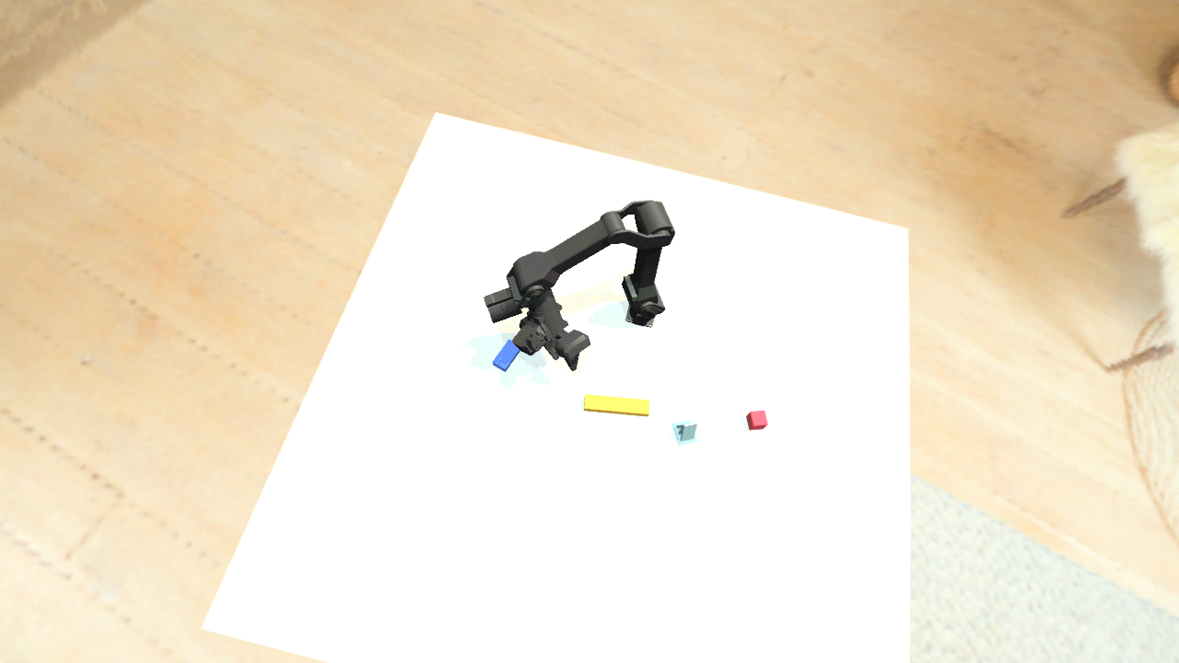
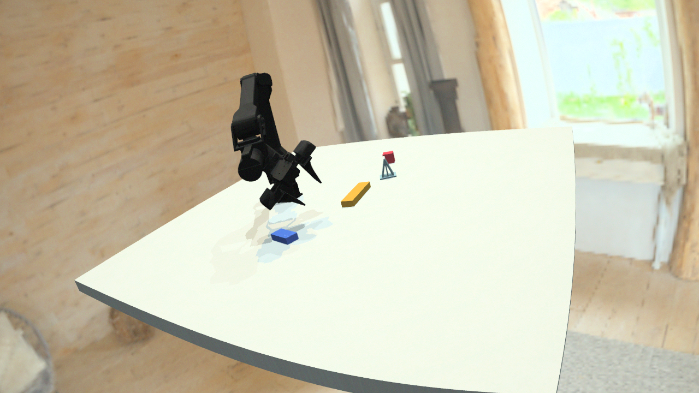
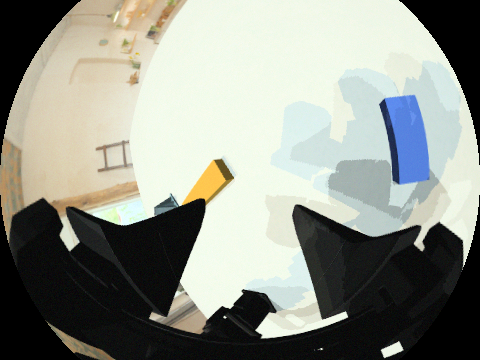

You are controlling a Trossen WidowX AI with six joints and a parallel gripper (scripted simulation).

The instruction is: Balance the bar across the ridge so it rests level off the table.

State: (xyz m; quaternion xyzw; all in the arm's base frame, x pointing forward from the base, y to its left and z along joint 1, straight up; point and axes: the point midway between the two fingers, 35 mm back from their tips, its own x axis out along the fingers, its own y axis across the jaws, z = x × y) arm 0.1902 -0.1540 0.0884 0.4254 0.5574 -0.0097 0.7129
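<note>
Now: gripper tip 4 cm short of the yellow bar, 13 cm to the right of it and 5 cm above it. Round my gripper tip: red cube: 43 cm to the left, 4 cm below; then blue flat block: 1 cm behind, 13 cm to the right, 5 cm below.
</note>
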